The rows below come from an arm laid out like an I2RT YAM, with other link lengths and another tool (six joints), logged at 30 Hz.
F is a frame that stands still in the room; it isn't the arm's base.
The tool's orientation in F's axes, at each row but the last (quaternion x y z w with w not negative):
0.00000 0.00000 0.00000 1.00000
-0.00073 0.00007 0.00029 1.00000
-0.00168 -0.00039 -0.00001 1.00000
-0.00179 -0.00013 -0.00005 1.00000
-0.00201 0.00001 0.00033 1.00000
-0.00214 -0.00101 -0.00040 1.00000
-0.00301 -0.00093 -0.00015 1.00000
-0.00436 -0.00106 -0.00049 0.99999
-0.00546 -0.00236 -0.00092 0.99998
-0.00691 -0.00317 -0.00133 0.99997
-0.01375 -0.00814 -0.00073 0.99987
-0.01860 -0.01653 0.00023 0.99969
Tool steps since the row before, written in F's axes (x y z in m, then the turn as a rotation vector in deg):
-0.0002 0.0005 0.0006 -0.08 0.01 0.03
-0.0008 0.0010 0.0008 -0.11 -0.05 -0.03
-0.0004 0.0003 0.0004 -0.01 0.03 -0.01
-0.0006 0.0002 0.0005 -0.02 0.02 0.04
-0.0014 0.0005 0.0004 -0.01 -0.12 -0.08
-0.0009 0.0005 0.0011 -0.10 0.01 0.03
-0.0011 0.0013 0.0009 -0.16 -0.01 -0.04
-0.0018 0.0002 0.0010 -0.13 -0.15 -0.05
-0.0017 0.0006 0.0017 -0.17 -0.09 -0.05
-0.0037 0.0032 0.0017 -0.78 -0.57 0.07
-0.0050 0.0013 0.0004 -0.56 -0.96 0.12
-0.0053 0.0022 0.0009 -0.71 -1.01 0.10
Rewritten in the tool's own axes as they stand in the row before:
-0.0002 0.0005 0.0006 -0.08 0.01 0.03
-0.0008 0.0010 0.0008 -0.11 -0.05 -0.03
-0.0004 0.0003 0.0004 -0.01 0.03 -0.01
-0.0006 0.0002 0.0005 -0.02 0.02 0.04
-0.0014 0.0005 0.0004 -0.01 -0.12 -0.08
-0.0009 0.0005 0.0011 -0.10 0.01 0.03
-0.0011 0.0013 0.0009 -0.16 -0.01 -0.04
-0.0018 0.0002 0.0010 -0.13 -0.15 -0.05
-0.0017 0.0006 0.0017 -0.17 -0.09 -0.05
-0.0037 0.0032 0.0018 -0.78 -0.57 0.07
-0.0050 0.0013 0.0005 -0.56 -0.96 0.10
-0.0053 0.0022 0.0012 -0.71 -1.01 0.09

